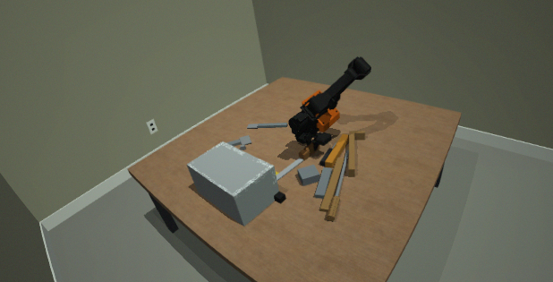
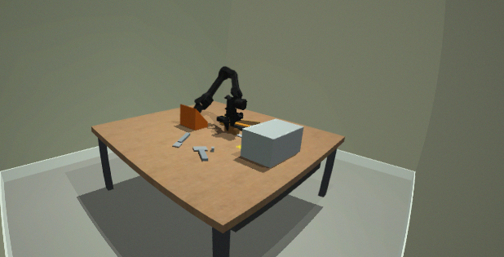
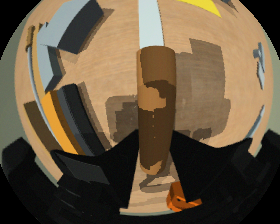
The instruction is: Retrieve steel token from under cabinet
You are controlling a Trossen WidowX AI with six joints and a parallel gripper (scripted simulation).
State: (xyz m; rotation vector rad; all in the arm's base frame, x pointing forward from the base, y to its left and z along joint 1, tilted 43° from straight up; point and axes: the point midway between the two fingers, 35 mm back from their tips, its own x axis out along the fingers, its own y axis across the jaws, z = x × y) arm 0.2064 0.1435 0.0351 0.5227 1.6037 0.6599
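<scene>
Now: gripper tip 150 mm short of the grey block, 110 mm to the right of it and 10 mm below it. Also, from my gripper tip: wooden stick: 210 mm to the left, 110 mm ahead; then orange bar: 100 mm to the left, 60 mm behind; then grey t-piece: 350 mm to the right, 180 mm ahead.
</scene>
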